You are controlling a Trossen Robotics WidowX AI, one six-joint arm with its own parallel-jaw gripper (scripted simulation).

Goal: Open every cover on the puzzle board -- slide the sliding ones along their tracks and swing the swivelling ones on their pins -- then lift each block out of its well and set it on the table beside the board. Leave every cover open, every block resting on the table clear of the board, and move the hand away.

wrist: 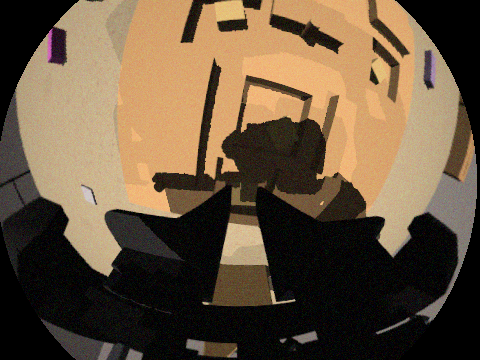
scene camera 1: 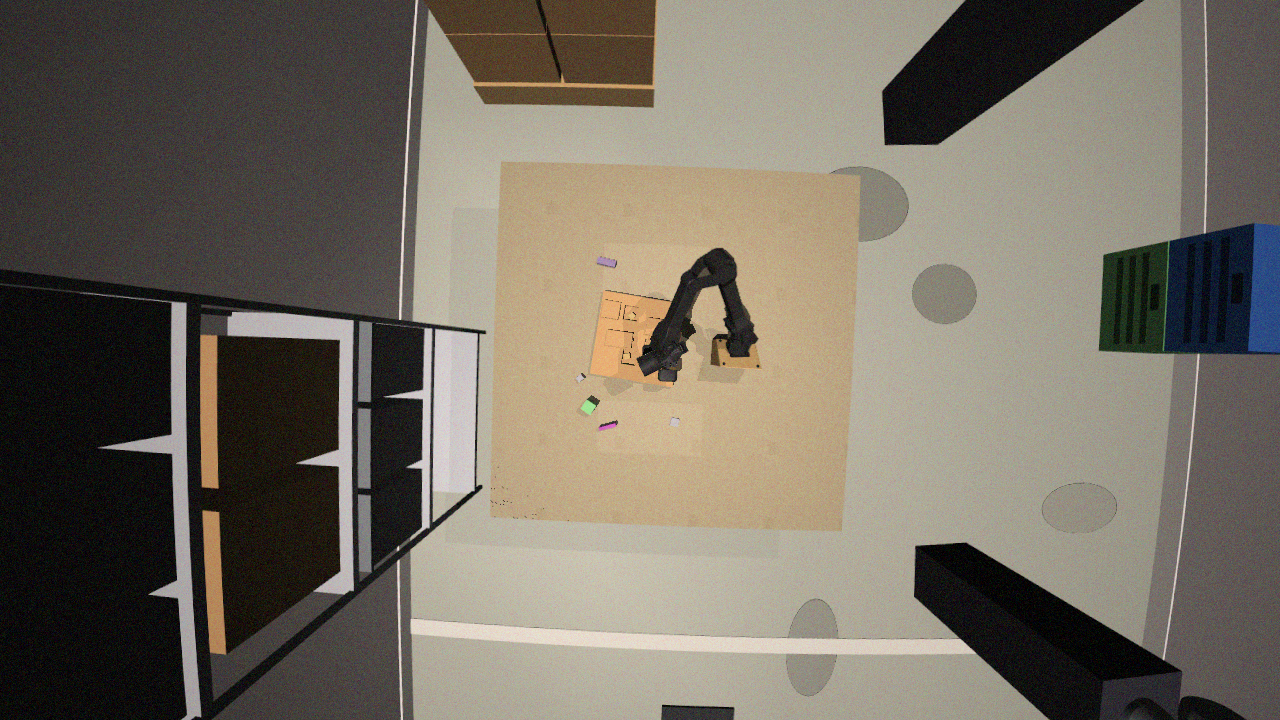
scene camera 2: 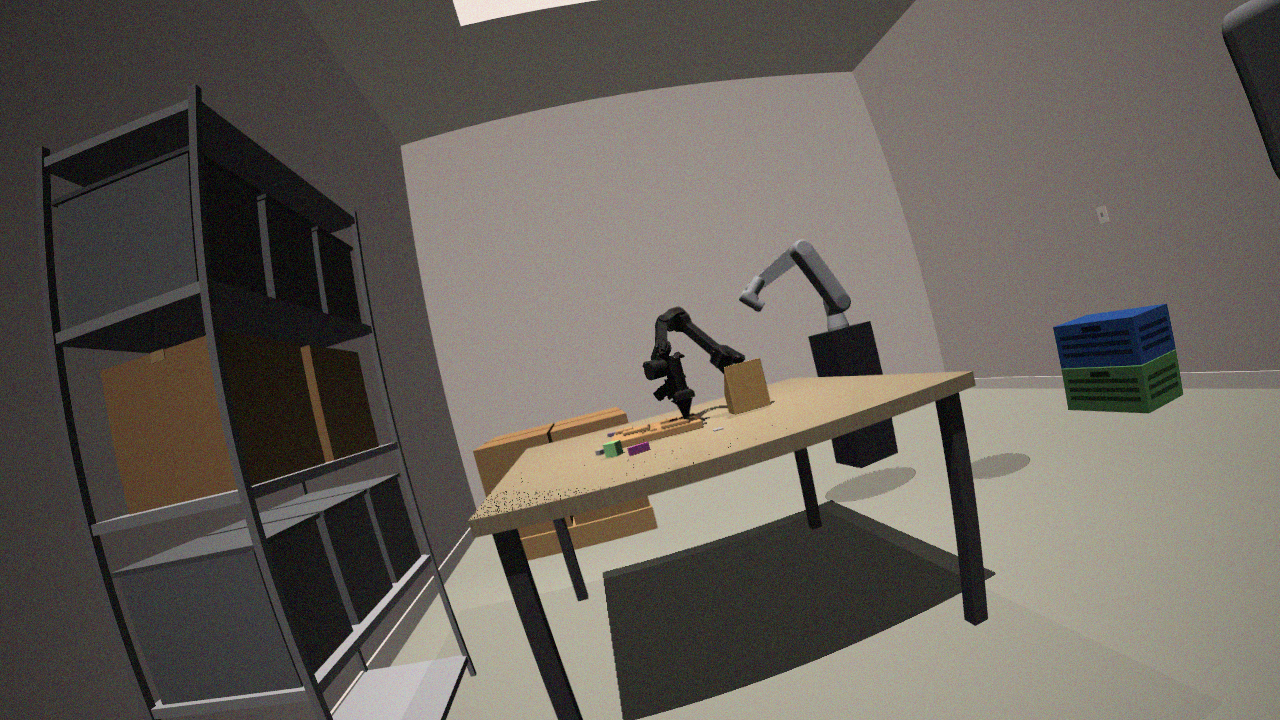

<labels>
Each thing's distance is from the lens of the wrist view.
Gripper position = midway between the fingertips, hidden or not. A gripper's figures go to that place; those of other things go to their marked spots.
my gripper [wrist: 243, 191]: 10 cm
tan puzzle board [wrist: 263, 72]: 10 cm
</labels>
